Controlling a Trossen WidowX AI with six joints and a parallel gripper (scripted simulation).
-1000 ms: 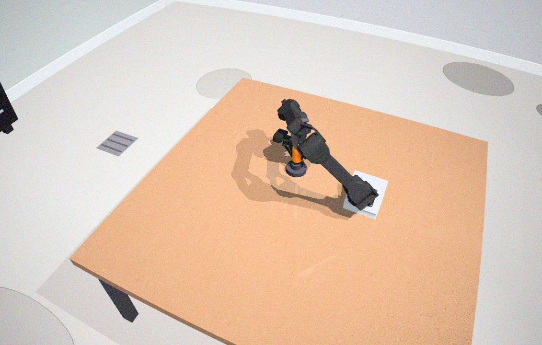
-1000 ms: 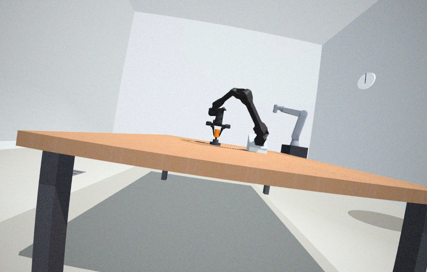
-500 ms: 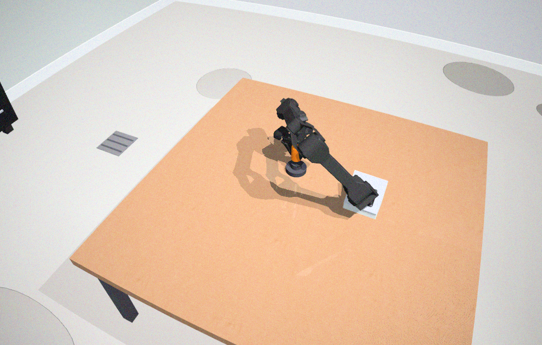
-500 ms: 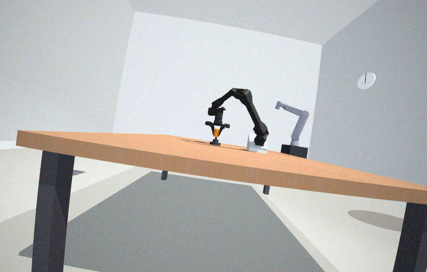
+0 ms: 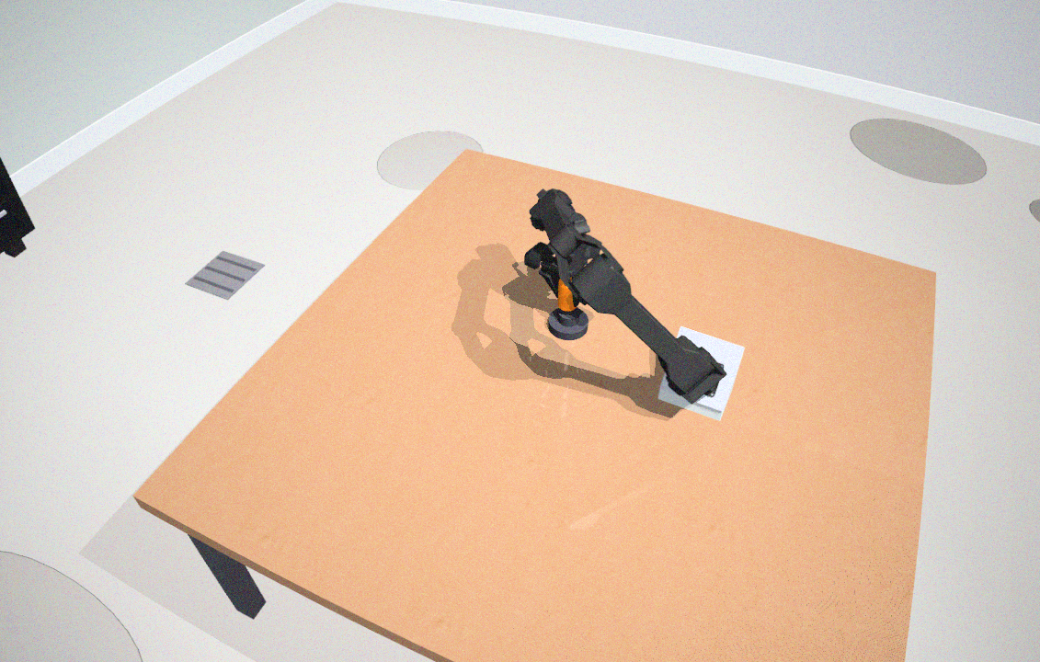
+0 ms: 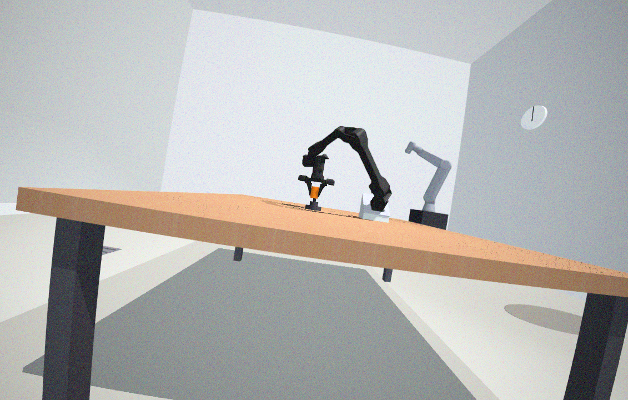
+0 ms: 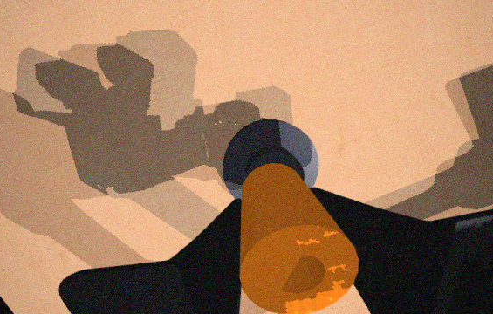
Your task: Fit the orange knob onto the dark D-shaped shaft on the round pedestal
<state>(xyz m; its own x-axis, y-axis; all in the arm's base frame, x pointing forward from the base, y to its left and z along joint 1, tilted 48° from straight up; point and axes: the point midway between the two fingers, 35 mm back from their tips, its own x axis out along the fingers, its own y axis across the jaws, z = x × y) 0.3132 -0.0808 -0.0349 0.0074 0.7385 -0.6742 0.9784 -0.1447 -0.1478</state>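
Right now the pedestal is 40 mm below my gripper tip. Round my gripper tip: orange knob (20 mm above).
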